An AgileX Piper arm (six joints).
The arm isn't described. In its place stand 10 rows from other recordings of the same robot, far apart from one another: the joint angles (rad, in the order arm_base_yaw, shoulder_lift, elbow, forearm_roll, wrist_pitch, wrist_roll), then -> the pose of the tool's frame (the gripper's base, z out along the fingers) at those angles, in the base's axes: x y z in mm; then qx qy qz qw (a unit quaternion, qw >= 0).
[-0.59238, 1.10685, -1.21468, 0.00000, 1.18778, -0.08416] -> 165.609 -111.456 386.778 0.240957 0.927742 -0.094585 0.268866
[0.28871, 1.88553, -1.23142, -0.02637, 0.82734, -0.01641] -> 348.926 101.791 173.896 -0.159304 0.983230 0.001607 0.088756
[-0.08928, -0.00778, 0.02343, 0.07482, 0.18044, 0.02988] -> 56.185 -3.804 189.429 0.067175 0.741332 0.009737 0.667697
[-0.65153, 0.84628, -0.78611, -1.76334, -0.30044, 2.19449] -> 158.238 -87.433 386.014 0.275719 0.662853 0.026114 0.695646
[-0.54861, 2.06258, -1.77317, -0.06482, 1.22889, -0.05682] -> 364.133 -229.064 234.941 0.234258 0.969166 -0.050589 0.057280
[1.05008, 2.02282, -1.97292, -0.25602, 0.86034, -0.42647] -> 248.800 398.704 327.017 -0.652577 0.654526 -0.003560 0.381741
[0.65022, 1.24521, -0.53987, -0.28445, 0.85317, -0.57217] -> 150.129 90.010 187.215 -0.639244 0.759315 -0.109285 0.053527
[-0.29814, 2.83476, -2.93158, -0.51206, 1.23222, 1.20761] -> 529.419 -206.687 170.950 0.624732 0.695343 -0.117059 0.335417
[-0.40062, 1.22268, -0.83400, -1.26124, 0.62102, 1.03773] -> 212.208 -144.645 310.795 0.244564 0.803470 -0.373351 0.393997
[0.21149, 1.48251, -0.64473, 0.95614, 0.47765, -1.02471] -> 241.733 86.855 179.995 -0.208260 0.925430 0.195512 0.248962
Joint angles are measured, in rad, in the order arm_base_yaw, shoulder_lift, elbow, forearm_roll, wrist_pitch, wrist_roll. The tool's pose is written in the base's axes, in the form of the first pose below.
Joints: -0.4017, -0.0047, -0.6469, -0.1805, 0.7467, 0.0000
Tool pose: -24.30 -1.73 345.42 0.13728 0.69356 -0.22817 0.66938
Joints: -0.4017, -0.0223, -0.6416, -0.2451, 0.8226, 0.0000
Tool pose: -29.80 -4.92 337.46 0.14510 0.71180 -0.25470 0.63829
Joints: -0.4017, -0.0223, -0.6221, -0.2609, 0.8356, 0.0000
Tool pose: -27.34 -7.30 331.44 0.14672 0.72183 -0.25988 0.62442
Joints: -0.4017, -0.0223, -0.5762, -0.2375, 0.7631, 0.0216
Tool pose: -18.15 -8.37 325.43 0.14603 0.71402 -0.24353 0.63996
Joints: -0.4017, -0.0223, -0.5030, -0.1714, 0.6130, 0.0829
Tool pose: -3.59 -8.18 318.04 0.15480 0.68763 -0.19505 0.68202
